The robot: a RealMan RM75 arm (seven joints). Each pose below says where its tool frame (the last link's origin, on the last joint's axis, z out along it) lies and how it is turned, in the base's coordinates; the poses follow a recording.
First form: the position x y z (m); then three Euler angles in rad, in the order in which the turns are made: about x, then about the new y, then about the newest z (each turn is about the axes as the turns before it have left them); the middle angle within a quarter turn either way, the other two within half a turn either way.
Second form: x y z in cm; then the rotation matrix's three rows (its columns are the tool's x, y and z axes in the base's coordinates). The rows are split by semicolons. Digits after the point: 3 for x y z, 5 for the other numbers.
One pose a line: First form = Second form
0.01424 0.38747 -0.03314 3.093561 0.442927 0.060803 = 1.424 38.747 -3.314; 0.90183 -0.05490 0.42859; -0.04016 -0.99825 -0.04338; 0.43022 0.02191 -0.90246
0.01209 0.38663 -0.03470 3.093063 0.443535 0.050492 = 1.209 38.663 -3.470; 0.90209 -0.04559 0.42914; -0.02962 -0.99860 -0.04382; 0.43053 0.02682 -0.90218
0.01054 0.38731 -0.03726 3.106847 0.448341 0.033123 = 1.054 38.731 -3.726; 0.90067 -0.02984 0.43347; -0.01805 -0.99935 -0.03131; 0.43412 0.02037 -0.90062
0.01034 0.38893 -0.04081 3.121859 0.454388 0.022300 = 1.034 38.893 -4.081; 0.89831 -0.02004 0.43891; -0.01364 -0.99975 -0.01773; 0.43916 0.00994 -0.89835
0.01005 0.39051 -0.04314 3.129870 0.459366 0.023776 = 1.005 39.051 -4.314; 0.89608 -0.02131 0.44338; -0.01858 -0.99977 -0.01051; 0.44350 0.00118 -0.89627
